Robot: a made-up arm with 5 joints. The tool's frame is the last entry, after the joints.
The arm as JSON. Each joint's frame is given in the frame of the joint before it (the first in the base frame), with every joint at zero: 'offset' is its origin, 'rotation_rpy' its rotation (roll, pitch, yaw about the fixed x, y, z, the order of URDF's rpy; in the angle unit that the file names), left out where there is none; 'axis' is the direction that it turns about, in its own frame. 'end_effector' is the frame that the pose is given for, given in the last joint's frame.
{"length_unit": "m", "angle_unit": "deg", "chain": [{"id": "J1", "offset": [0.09, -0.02, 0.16], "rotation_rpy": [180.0, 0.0, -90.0], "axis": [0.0, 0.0, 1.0]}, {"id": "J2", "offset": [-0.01, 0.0, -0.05], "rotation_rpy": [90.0, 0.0, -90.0], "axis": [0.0, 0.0, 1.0]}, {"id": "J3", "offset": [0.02, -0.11, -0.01], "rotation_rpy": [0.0, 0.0, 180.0], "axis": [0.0, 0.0, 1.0]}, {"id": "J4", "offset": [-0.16, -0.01, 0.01], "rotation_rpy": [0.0, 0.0, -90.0], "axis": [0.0, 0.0, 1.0]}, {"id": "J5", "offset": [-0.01, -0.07, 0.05], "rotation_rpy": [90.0, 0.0, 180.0], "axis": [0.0, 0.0, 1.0]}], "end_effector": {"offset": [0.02, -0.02, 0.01], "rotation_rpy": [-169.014, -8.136, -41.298]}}
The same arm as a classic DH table. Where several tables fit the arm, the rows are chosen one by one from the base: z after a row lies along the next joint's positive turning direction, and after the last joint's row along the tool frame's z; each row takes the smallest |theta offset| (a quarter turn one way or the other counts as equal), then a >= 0, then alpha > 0; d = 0 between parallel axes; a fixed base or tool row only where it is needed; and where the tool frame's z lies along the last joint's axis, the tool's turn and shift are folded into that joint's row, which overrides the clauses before.
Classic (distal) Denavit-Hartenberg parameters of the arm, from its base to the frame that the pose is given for. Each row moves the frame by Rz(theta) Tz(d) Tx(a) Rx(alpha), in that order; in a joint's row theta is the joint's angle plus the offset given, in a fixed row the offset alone. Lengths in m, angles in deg.
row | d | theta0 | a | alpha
base (fixed) | 0 | -12.53 | 0.0922 | 180
J1 | -0.21 | -12.53 | 0 | 90
J2 | 0 | -79.7 | 0.1118 | 0
J3 | 0 | 83.27 | 0.1603 | 0
J4 | 0.06 | 86.42 | -0.01 | -90
J5 | 0.0024 | -77.39 | -0.0239 | 166.36
tool (fixed) | 0.0642 | 143.12 | 0 | 0

